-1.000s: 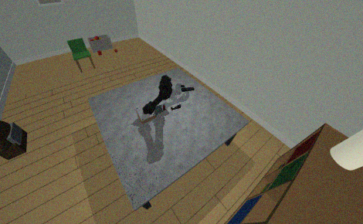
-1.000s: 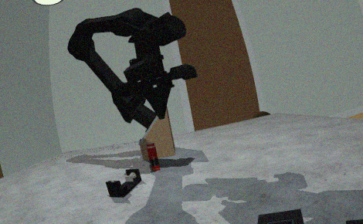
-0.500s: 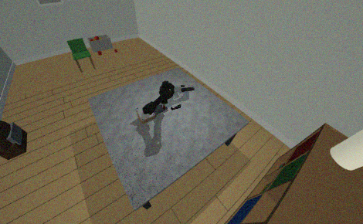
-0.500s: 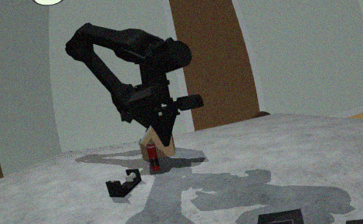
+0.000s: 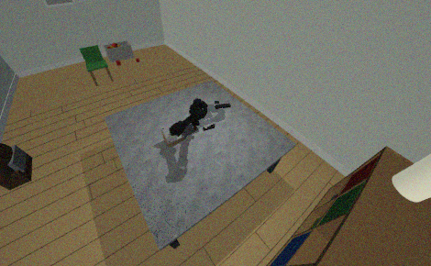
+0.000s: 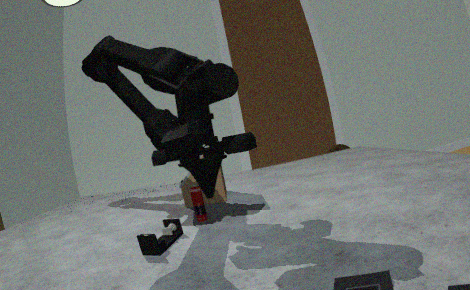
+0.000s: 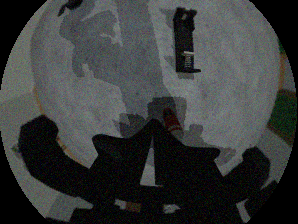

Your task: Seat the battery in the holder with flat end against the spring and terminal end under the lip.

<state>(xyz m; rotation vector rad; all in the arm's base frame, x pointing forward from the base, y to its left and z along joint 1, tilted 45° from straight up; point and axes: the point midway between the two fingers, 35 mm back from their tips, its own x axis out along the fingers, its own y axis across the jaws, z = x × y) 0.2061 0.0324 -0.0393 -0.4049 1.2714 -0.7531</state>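
The battery lies 1 cm behind my gripper tip, 3 cm to the right of it and 1 cm below it.
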